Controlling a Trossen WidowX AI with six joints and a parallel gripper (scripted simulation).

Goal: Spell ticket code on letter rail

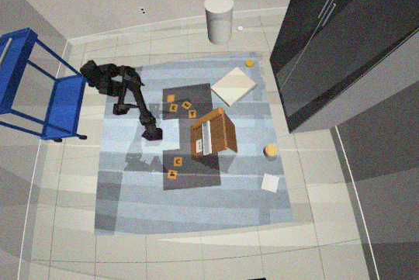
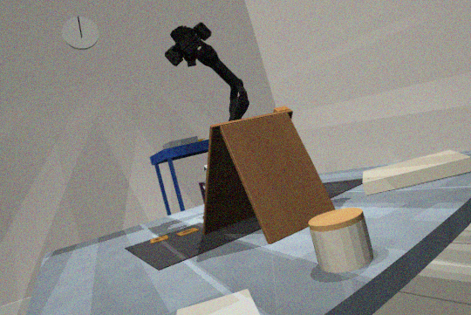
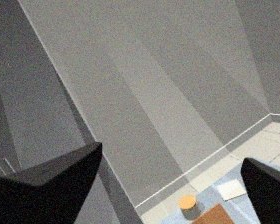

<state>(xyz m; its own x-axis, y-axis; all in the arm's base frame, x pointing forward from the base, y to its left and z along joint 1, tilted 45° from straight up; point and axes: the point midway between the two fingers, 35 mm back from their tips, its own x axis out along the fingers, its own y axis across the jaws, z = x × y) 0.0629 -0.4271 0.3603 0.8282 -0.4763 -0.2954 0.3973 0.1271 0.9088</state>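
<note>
Now: gripper tip 550 mm above the white ticket, 130 mm short of it and 100 mm to the left of it. Also, from my gripper tip: cream slab 620 mm below, 470 mm ahead, 310 mm to the left; tan-lidded jar 610 mm below, 570 mm ahead, 230 mm to the right; white card 640 mm below, 520 mm ahead, 430 mm to the right.
</note>
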